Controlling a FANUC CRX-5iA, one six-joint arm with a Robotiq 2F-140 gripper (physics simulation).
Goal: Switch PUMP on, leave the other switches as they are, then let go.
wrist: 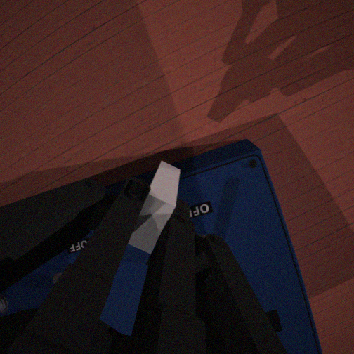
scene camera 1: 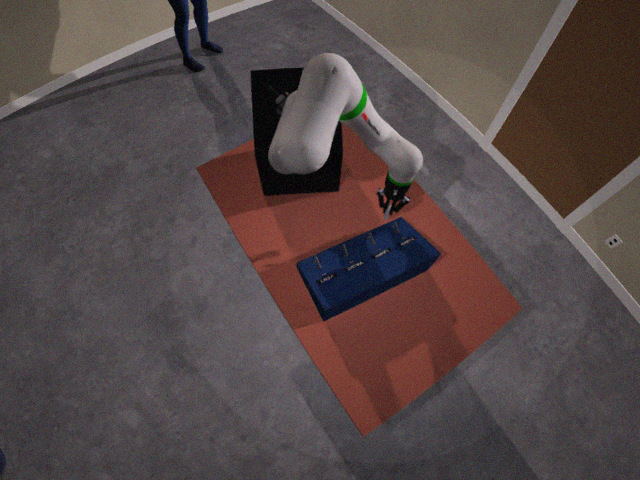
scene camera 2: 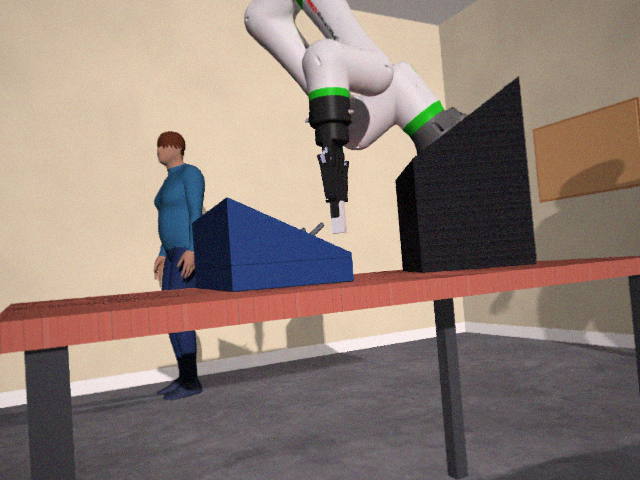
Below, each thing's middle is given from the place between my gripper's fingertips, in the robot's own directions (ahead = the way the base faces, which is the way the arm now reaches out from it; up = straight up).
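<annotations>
From the blue switch box [scene camera 2: 236, 248], my gripper is 210 mm to the left of it, 70 mm short of it and 20 mm above it.
</annotations>
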